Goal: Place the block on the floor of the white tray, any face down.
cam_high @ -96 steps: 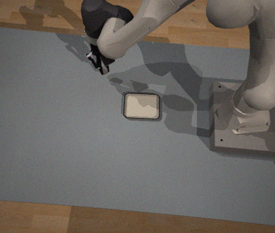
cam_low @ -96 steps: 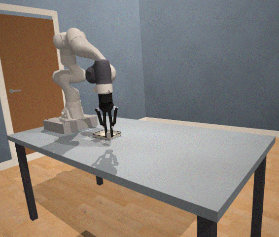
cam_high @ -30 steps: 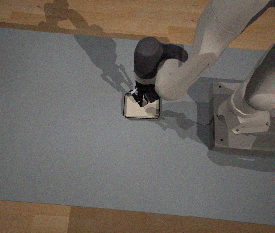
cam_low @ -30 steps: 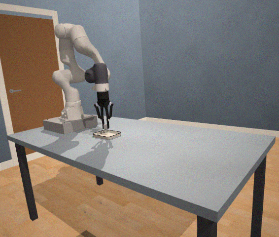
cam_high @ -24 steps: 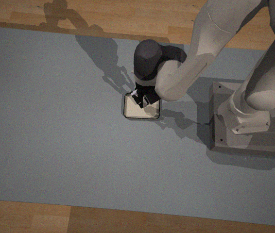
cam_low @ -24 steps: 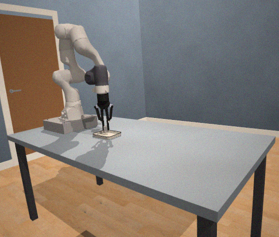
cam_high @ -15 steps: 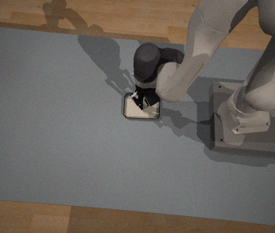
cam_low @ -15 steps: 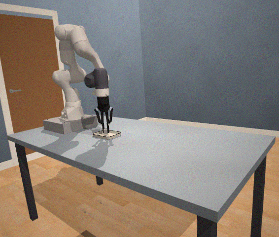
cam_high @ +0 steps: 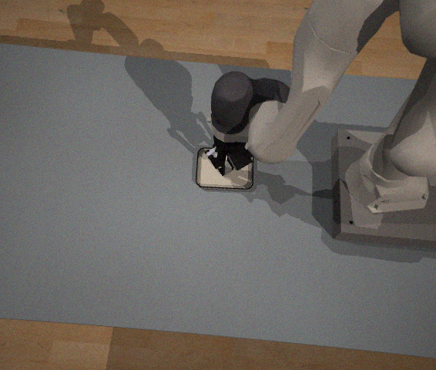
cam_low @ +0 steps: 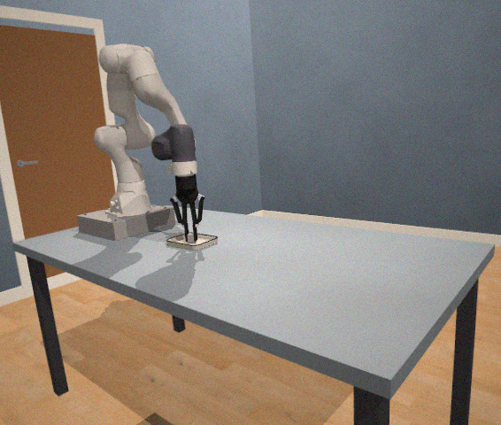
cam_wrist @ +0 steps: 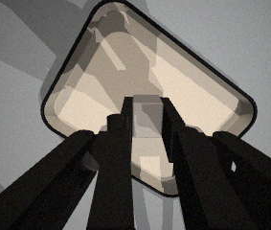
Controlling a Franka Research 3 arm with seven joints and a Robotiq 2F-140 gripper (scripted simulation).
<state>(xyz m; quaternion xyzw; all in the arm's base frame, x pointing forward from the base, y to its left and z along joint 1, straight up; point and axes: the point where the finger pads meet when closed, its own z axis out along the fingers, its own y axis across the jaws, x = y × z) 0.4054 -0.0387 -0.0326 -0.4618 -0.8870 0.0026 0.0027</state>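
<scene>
My gripper is now 2 cm above the block. Round my hand: white tray: 3 cm below.
</scene>
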